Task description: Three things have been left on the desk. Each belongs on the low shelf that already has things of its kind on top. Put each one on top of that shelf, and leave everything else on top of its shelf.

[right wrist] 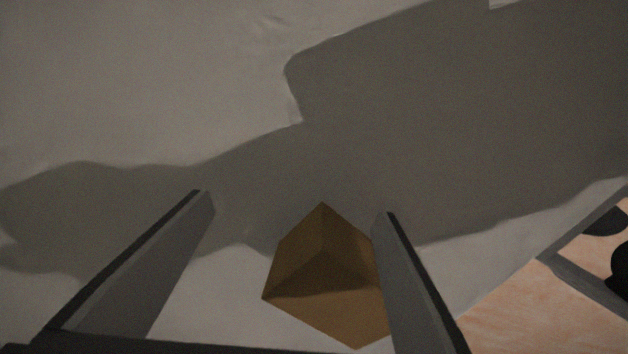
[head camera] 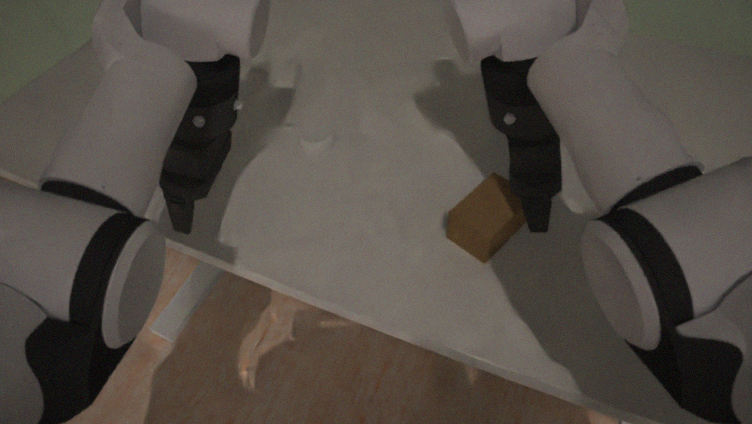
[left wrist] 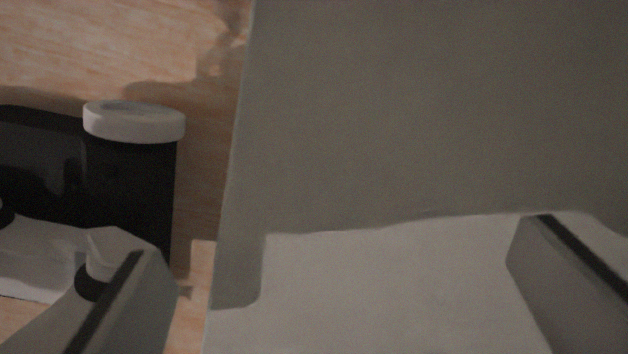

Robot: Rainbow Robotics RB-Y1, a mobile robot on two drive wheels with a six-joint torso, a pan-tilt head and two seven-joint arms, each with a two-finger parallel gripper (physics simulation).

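Frame: origin at the robot's base, x ahead, y left, z up, level; millimetres.
Seen in the pictures: left gripper, fingertip midpoint: (head camera: pixel 198 198) (left wrist: pixel 338 254); right gripper, fingertip midpoint: (right wrist: pixel 295 211) (head camera: pixel 538 195).
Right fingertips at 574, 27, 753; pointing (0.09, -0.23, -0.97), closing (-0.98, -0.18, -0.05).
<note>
A point is followed by its place in that frame, as x, y, z.
A brown box-like block (head camera: pixel 484 218) {500, 81, 771} (right wrist: pixel 325 270) {548, 47, 771} lies on the grey desk (head camera: pixel 342 221) {474, 257, 721} (left wrist: pixel 400 125) {429, 462, 721} (right wrist: pixel 125 75) {706, -12, 721}, right of the middle in the head camera. My right gripper (head camera: pixel 538 230) (right wrist: pixel 295 211) {574, 27, 753} is open. In the right wrist view the block shows between its fingers, nearer the right-hand finger, and nothing is gripped. My left gripper (head camera: pixel 181 231) (left wrist: pixel 338 254) {411, 428, 767} is open and empty over the desk near its front edge, at the left of the head camera. The low shelves and the things on them do not show. Other things left on the desk do not show either.
The desk's front edge runs slanting across the lower head camera, above a wooden floor (head camera: pixel 315 379) {469, 420, 1} (left wrist: pixel 125 45) {-82, 412, 1} (right wrist: pixel 540 310) {-1519, 794, 1}. A pale desk leg (head camera: pixel 184 305) stands below it at the left. My robot base's dark and white parts (left wrist: pixel 135 125) {43, 280, 190} show at the left of the left wrist view.
</note>
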